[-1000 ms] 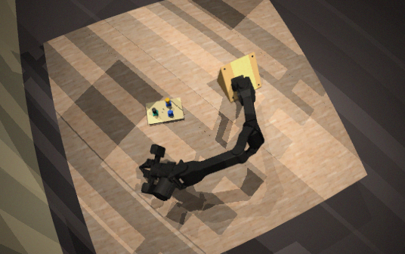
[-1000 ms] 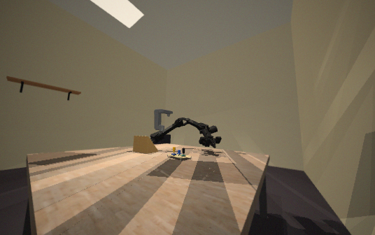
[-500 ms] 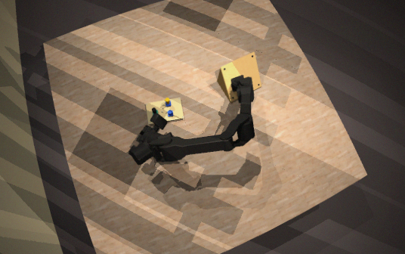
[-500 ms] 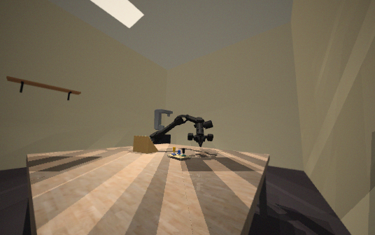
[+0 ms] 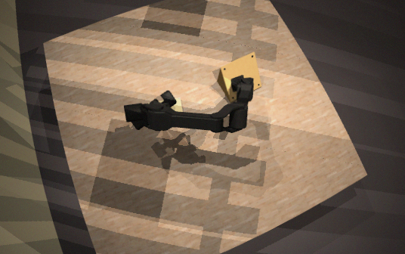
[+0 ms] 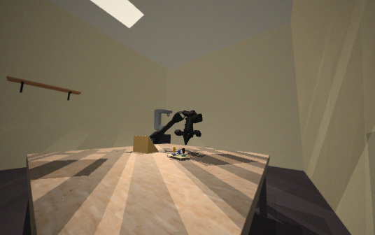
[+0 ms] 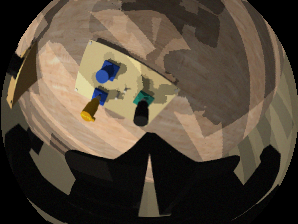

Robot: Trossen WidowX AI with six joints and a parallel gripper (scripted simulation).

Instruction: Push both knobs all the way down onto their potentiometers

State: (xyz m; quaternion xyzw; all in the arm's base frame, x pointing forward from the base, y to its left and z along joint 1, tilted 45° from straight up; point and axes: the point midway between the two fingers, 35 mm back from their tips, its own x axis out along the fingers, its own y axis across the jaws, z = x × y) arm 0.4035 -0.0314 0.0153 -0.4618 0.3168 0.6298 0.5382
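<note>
The yellow knob is 80 mm behind my gripper tip, 20 mm to the right of it and 40 mm below it.
</note>
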